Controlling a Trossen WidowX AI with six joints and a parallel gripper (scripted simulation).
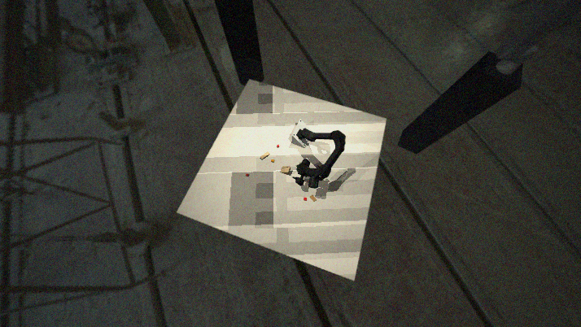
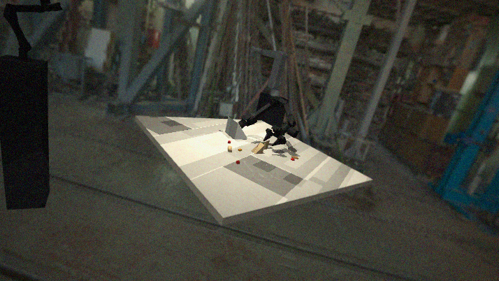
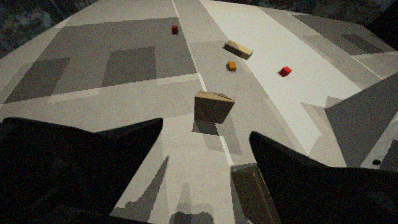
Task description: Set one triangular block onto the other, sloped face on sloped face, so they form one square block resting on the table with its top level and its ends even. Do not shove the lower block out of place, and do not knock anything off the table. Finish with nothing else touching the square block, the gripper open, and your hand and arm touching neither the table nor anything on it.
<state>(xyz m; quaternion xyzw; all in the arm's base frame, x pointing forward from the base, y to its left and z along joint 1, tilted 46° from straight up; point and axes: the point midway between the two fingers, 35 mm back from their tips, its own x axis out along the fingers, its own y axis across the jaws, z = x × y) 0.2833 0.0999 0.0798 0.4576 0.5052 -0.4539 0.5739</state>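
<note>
The brown wooden triangular block lies 6 cm to the right of my gripper tip and 5 cm below it. The rest, counted from my gripper tip: small yellow block (20 cm to the right, 7 cm below, 2 cm behind); then tan block (27 cm to the right, 6 cm below, 2 cm behind).
</note>
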